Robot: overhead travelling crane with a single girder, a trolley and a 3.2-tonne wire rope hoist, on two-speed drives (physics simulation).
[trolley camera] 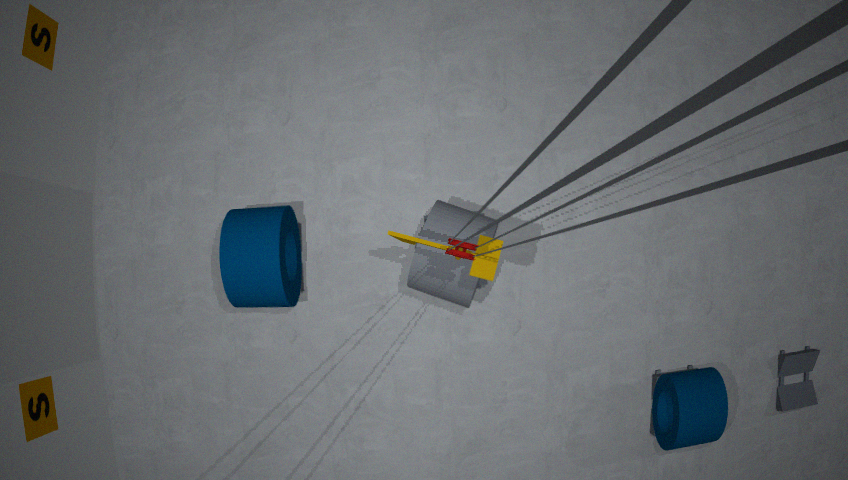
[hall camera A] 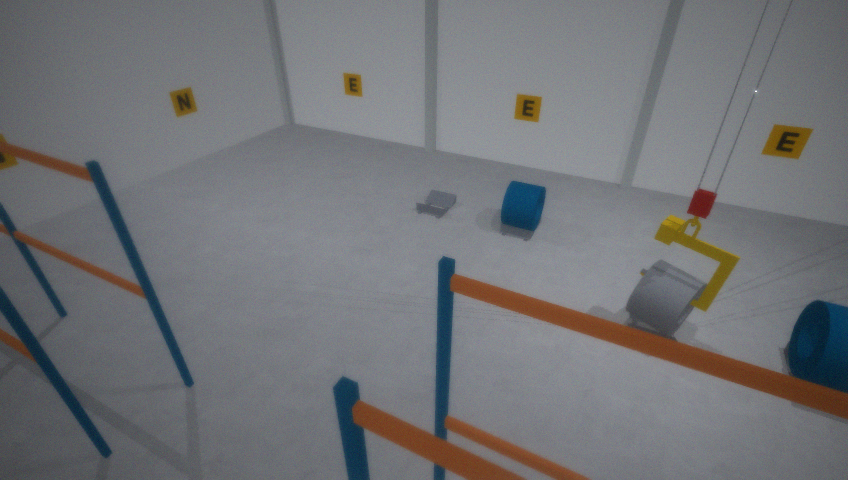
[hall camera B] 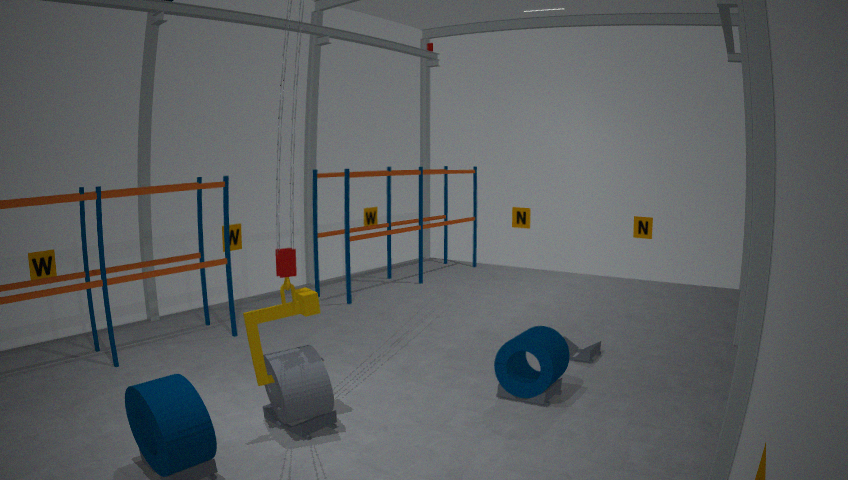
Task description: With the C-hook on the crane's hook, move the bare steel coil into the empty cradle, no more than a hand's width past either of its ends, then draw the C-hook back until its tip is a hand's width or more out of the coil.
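Observation:
The bare steel coil [hall camera A: 663,300] [hall camera B: 303,389] [trolley camera: 443,282] is low over a grey cradle [hall camera B: 327,419], its underside down between the cradle's sides. From above, the coil lies askew to the cradle. Whether it bears on the cradle I cannot tell. My yellow C-hook [hall camera A: 720,279] [hall camera B: 256,347] [trolley camera: 416,240] hangs from the red hook block [hall camera A: 702,203] [hall camera B: 286,262] and has its lower arm in the coil's bore. A bit of yellow tip shows at the coil's far end in hall camera A. The bore is mostly hidden. Another grey cradle [hall camera A: 443,198] [hall camera B: 587,352] [trolley camera: 797,395] stands empty.
One blue coil [hall camera A: 522,206] [hall camera B: 529,364] [trolley camera: 693,407] stands on a cradle near the empty one. Another blue coil [hall camera A: 824,344] [hall camera B: 172,425] [trolley camera: 258,255] stands on the bare coil's other side. Racks with blue posts [hall camera A: 445,356] [hall camera B: 348,237] stand along the west wall.

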